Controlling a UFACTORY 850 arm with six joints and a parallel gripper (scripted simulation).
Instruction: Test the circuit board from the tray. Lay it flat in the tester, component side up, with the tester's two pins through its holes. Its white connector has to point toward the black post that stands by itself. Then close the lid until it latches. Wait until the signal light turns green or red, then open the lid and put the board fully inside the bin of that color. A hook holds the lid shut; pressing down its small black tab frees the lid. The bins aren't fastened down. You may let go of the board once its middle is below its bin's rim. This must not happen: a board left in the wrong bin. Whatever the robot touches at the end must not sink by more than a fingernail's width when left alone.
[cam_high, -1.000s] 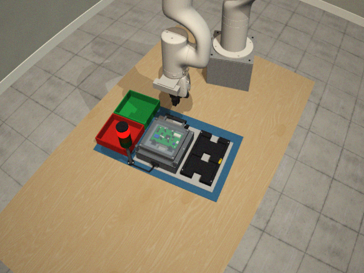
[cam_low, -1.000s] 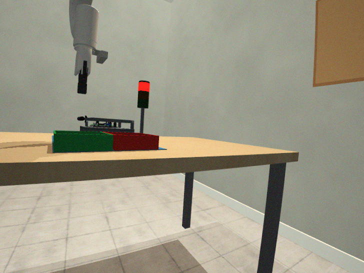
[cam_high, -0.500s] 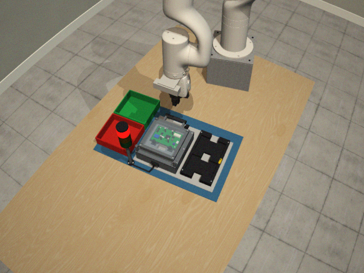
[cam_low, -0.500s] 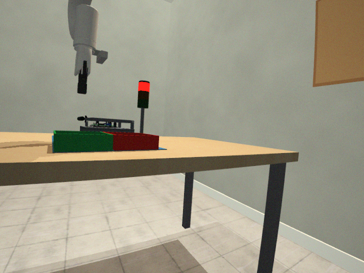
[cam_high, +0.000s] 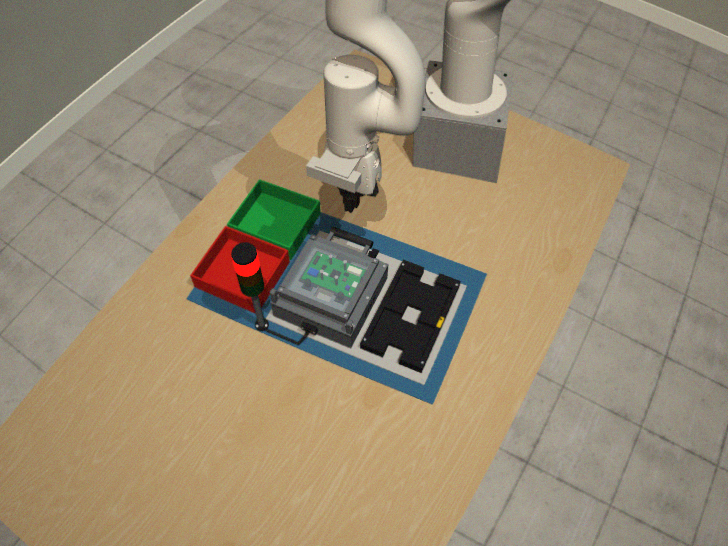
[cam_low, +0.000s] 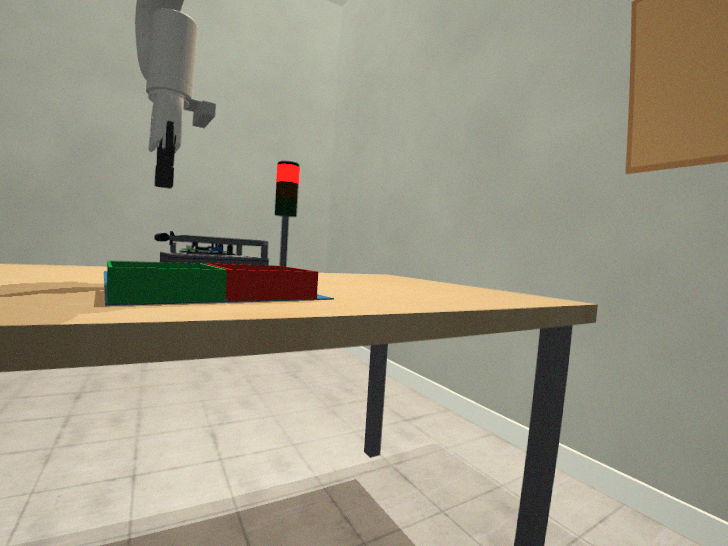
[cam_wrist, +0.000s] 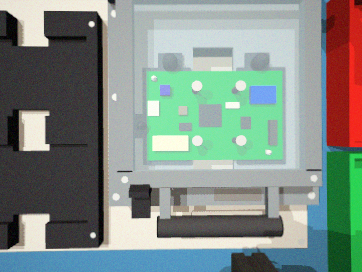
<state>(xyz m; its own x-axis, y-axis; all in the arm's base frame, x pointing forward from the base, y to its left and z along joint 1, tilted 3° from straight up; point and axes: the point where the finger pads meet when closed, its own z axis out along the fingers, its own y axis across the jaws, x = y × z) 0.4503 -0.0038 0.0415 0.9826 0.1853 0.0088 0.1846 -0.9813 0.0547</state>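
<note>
The latch hook is 10 mm ahead of my hand, 60 mm to the left of it and 120 mm below it. From my hand the other things lie so: green circuit board 80 mm ahead, 20 mm to the left, 140 mm below; then clear lid 90 mm ahead, 20 mm to the left, 120 mm below; then green bin 20 mm ahead, 200 mm to the right, 190 mm below.
</note>
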